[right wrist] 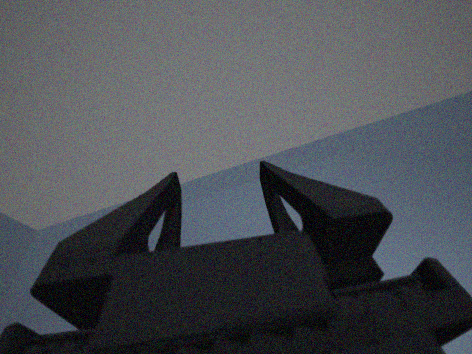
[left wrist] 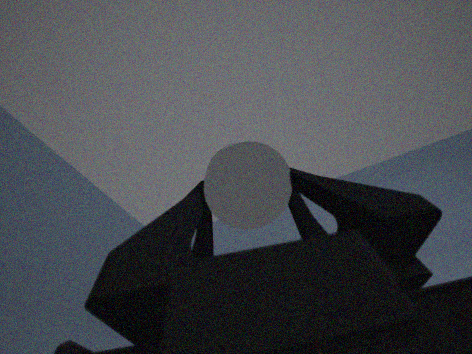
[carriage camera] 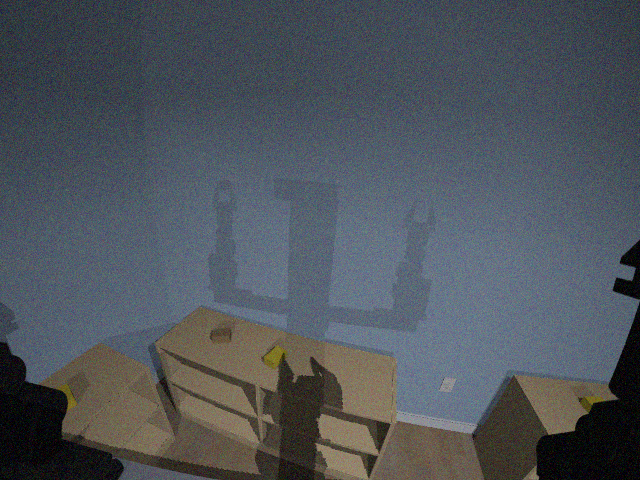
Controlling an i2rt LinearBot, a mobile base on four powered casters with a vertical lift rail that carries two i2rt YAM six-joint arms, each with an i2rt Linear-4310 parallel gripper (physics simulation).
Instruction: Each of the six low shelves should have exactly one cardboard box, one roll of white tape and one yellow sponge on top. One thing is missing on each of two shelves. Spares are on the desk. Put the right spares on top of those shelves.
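My left gripper [left wrist: 244,181] is shut on a round, pale grey disc, the roll of white tape [left wrist: 248,192], held upright between the fingertips. My right gripper [right wrist: 219,175] is open with nothing between its fingers. In the carriage view, the middle low shelf [carriage camera: 361,377] bears a cardboard box [carriage camera: 221,335] at its left and a yellow sponge [carriage camera: 272,357] near its centre; no tape shows on its top, part of which is in shadow. The left shelf [carriage camera: 116,366] has a yellow sponge [carriage camera: 68,396], partly hidden by my arm. The right shelf [carriage camera: 547,400] has a yellow sponge [carriage camera: 590,401] beside my dark right arm.
A blue wall [carriage camera: 361,155] stands behind the shelves and carries the robot's shadow. A white outlet plate [carriage camera: 447,384] is on the wall between the middle and right shelves. Wooden floor [carriage camera: 429,449] shows there too. A dark edge crosses the lower left.
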